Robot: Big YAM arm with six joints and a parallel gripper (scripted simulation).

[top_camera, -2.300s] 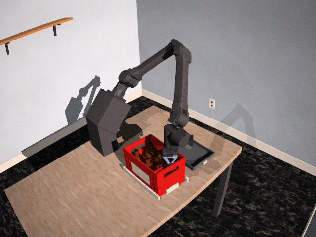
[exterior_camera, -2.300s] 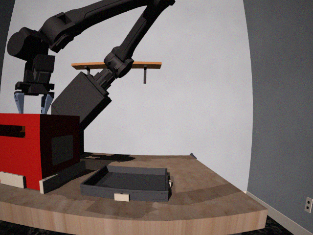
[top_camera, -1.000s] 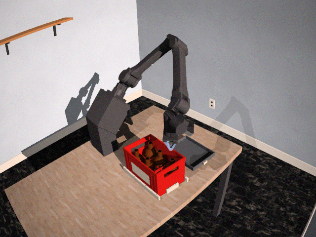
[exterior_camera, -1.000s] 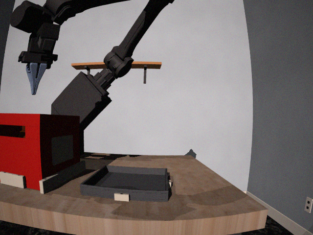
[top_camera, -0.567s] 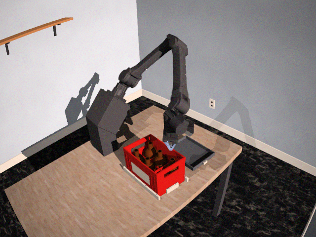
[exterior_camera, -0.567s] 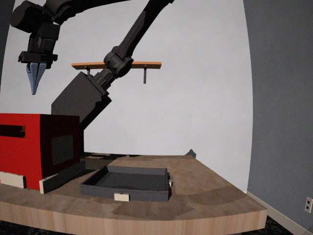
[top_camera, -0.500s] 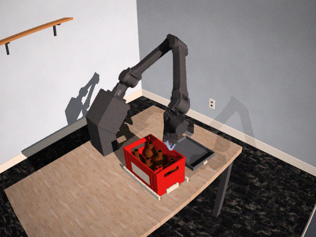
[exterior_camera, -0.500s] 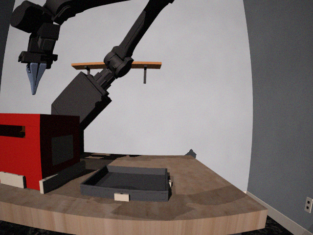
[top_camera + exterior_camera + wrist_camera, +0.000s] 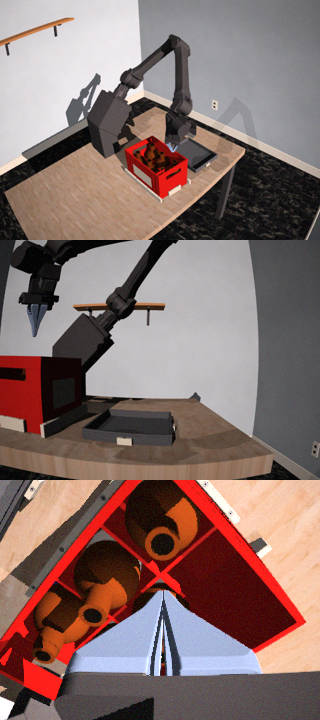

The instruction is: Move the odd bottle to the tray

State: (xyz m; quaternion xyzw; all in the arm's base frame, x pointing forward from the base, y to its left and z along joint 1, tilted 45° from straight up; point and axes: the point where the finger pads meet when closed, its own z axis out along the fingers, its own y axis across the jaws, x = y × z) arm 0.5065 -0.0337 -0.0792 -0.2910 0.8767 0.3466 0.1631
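My gripper is now 90 mm past the red crate, 30 mm to the left of it and 150 mm above it. Round my hand: dark grey tray (70 mm behind, 250 mm to the left, 220 mm below).
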